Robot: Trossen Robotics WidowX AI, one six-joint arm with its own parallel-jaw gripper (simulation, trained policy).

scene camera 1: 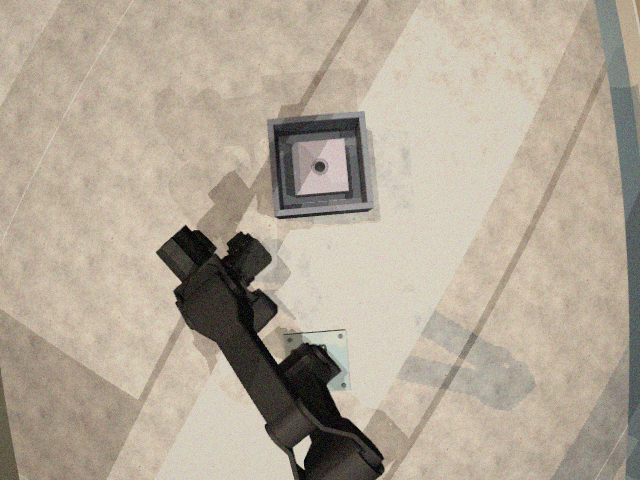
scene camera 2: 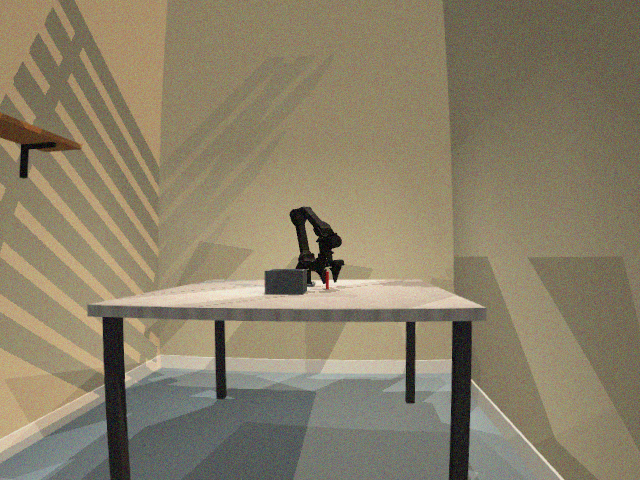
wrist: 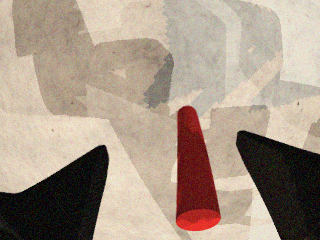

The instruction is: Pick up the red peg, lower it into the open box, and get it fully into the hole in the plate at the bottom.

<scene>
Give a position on a pale plate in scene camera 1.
330, 154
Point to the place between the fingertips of my gripper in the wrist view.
174, 145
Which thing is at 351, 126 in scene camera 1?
A grey box.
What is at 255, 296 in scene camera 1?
My gripper.
</scene>
